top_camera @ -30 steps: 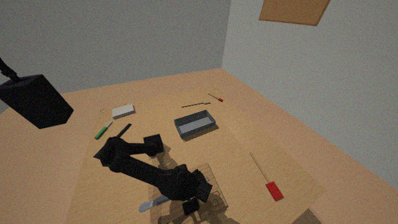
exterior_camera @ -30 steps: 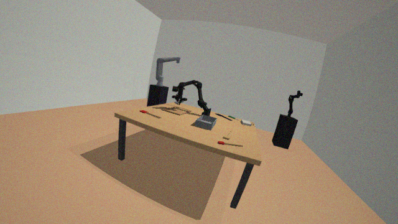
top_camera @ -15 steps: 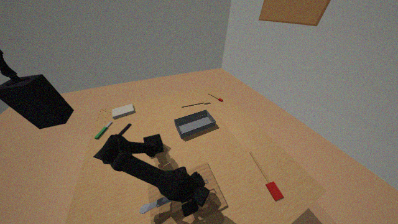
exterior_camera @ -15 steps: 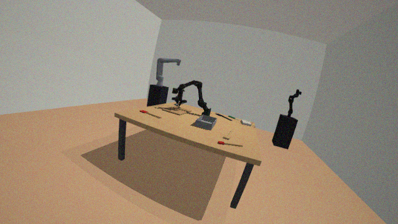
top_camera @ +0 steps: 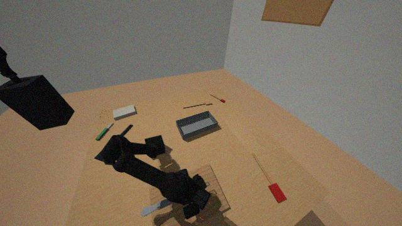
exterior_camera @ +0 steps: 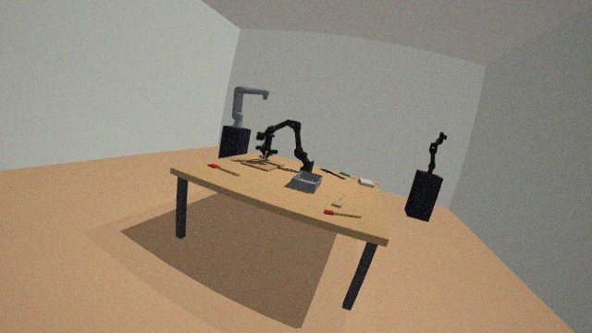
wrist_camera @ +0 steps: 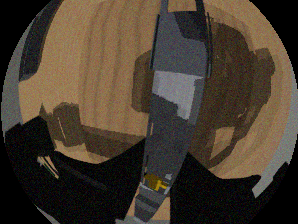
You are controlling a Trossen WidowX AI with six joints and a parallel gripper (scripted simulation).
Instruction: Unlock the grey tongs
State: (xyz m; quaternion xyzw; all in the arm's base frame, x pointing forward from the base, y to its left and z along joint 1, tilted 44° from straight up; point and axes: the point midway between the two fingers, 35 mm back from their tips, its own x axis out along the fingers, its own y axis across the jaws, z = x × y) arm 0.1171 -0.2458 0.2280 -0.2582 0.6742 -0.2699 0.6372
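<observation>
Right now the yellow lock slider is 40 mm above my gripper tip and 10 mm behind it. From my gripper tip the other things lie so: wooden board 40 mm below; then grey roasting tin 450 mm to the left, 220 mm ahead, 10 mm below; then red-handled tool 470 mm ahead, 100 mm to the right, 40 mm below.
</observation>
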